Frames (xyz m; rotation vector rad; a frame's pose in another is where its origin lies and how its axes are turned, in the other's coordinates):
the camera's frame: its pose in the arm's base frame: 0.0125 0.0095 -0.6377 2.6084 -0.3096 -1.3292
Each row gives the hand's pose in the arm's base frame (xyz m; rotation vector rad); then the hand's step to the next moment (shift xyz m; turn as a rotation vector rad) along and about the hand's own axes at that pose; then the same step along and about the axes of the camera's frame.
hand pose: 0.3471 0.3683 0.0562 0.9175 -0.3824 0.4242
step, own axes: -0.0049 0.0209 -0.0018 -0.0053 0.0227 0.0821
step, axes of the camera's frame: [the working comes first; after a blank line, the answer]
step, axes of the arm's base frame: -0.0145 0.0118 0.0107 -0.0271 -0.0563 0.0581

-0.0198 -0.0070 0.0047 -0.0450 0.0722 -0.0069
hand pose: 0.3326 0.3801 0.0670 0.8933 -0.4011 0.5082
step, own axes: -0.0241 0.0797 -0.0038 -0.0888 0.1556 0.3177
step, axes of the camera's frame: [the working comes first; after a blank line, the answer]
step, axes of the arm's base frame: -0.0647 0.0388 0.0354 -0.1992 -0.1996 0.2314

-0.0751 -0.0215 0.0291 -0.2384 0.2724 0.0444
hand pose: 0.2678 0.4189 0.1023 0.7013 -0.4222 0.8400
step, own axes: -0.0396 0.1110 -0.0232 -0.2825 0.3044 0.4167
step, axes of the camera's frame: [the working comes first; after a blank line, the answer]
step, axes of the arm's base frame: -0.1103 0.0473 0.0039 -0.4414 -0.3027 0.2443

-0.0793 -0.0338 0.0837 -0.3593 0.3979 0.2422
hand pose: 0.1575 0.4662 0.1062 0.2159 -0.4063 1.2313
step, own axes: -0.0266 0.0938 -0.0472 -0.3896 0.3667 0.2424
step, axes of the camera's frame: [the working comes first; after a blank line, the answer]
step, axes of the arm's base frame: -0.0871 0.0251 -0.0593 -0.4974 -0.3100 0.0380

-0.0112 -0.0316 0.1030 -0.2303 0.3551 0.4073
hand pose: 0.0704 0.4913 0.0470 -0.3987 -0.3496 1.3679
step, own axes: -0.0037 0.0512 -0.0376 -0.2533 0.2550 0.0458
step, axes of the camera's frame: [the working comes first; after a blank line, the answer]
step, axes of the arm's base frame: -0.0277 0.0016 -0.0573 -0.2859 -0.2070 -0.0818

0.0279 -0.0142 0.0554 -0.0446 0.2039 0.2962
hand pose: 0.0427 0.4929 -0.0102 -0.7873 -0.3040 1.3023
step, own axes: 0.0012 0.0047 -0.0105 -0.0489 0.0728 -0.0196
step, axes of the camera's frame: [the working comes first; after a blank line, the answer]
step, axes of the arm's base frame: 0.0033 -0.0022 -0.0109 -0.0552 -0.0485 -0.0517

0.0109 -0.0011 0.0038 0.0214 0.0379 0.0786
